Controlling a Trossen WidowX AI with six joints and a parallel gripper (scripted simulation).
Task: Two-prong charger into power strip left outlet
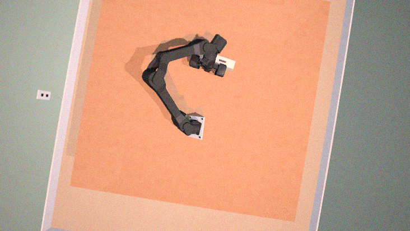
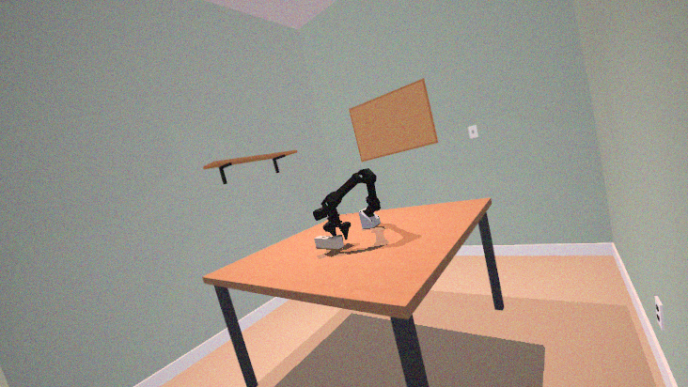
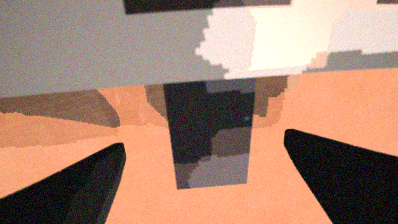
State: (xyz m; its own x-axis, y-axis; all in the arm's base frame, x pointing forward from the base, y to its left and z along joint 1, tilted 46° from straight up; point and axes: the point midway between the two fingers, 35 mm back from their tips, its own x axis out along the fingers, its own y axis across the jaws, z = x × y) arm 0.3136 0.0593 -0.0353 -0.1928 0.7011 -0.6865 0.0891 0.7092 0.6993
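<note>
The black two-prong charger lies 40 mm ahead of my gripper tip and 10 mm above it.
</note>
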